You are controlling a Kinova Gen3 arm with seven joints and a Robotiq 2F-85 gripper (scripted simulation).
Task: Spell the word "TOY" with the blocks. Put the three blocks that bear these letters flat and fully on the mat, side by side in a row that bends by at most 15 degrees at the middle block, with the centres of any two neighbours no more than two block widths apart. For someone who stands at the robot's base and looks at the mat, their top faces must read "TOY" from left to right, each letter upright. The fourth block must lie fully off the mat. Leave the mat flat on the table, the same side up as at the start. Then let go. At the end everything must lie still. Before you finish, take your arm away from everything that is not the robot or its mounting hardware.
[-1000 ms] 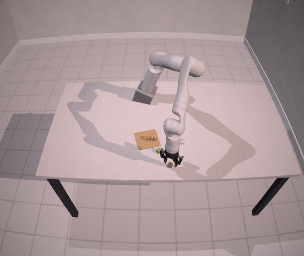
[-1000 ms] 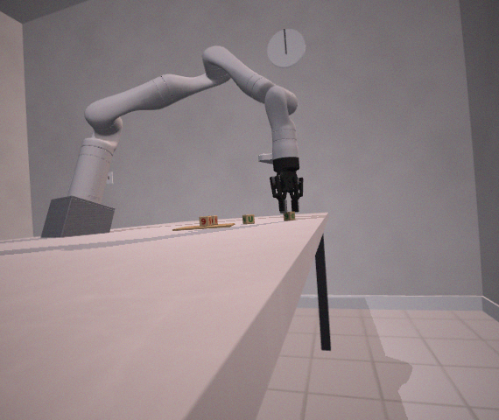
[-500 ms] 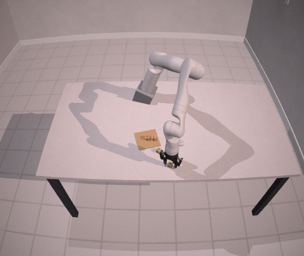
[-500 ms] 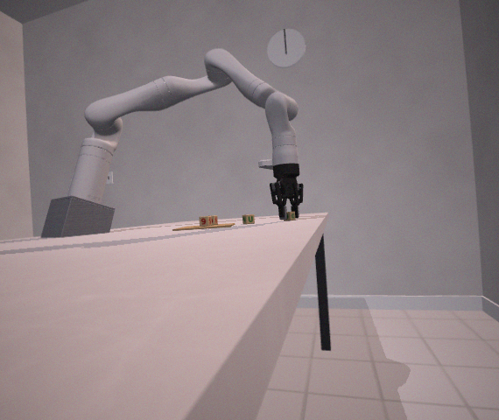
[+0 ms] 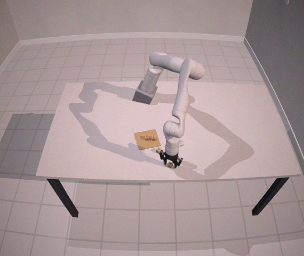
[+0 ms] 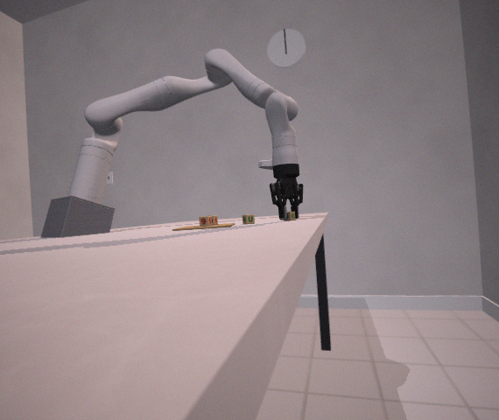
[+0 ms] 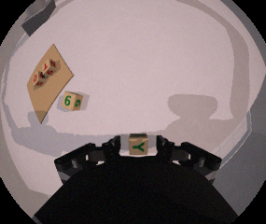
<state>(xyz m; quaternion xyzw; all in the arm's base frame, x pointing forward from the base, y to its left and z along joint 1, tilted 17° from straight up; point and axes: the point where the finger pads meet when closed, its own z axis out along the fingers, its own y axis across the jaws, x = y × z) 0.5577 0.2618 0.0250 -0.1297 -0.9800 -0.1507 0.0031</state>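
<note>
The mat lies 17 cm behind my hand, 17 cm to the right of it and 2 cm below it.
</note>
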